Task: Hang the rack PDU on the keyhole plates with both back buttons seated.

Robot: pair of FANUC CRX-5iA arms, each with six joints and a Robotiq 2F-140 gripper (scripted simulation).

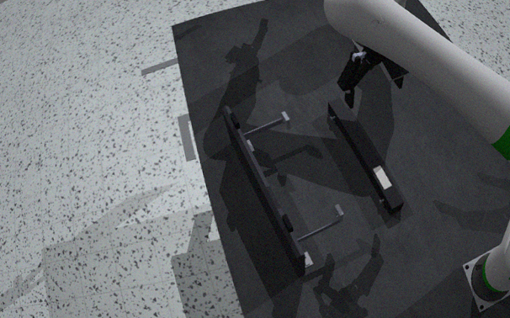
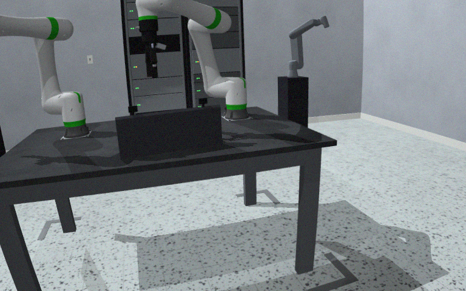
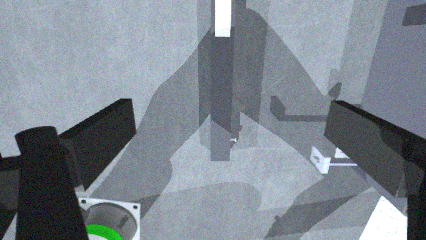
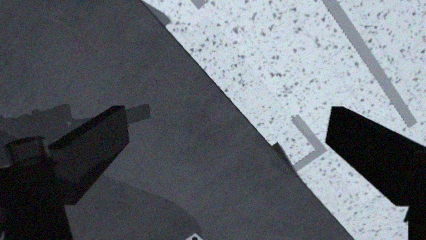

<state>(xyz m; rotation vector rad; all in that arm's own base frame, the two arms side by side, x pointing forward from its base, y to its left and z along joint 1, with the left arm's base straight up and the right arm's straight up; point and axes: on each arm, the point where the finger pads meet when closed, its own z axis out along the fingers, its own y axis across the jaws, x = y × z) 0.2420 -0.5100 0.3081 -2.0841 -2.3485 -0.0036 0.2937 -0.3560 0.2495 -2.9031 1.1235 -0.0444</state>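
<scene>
Right now the rack PDU is 10 mm ahead of my left hand, 10 mm to the right of it and 280 mm below it. Also, from my left hand: dark upright panel 310 mm ahead, 40 mm to the left, 230 mm below.
</scene>
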